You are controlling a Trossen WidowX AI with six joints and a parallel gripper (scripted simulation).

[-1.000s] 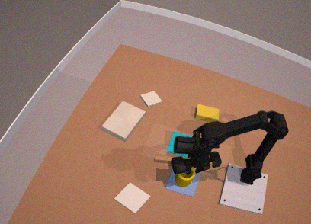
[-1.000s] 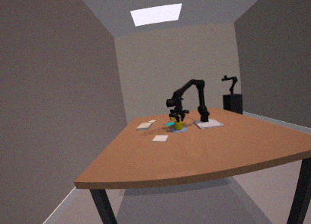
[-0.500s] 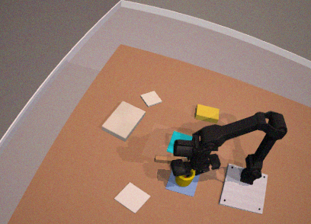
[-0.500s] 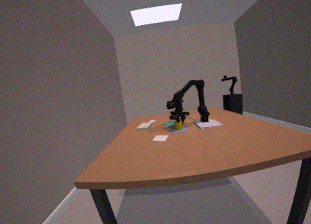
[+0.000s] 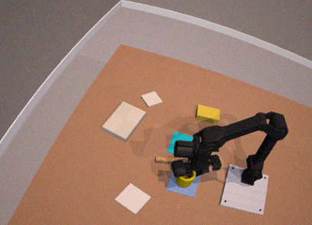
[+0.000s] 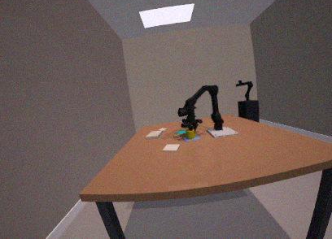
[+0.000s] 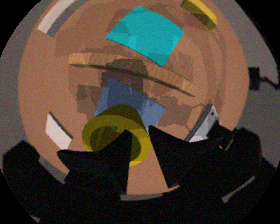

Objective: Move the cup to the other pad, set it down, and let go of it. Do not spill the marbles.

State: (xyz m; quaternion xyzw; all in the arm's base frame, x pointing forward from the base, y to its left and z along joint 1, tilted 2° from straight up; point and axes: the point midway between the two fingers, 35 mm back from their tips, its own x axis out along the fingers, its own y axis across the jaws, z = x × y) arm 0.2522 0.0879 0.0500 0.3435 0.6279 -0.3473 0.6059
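Right now my gripper tip is 70 mm to the left of the thin wooden bar, 50 mm short of it and 30 mm above it. The rest, counted from my gripper tip: yellow cup: 20 mm to the left, 20 mm ahead.
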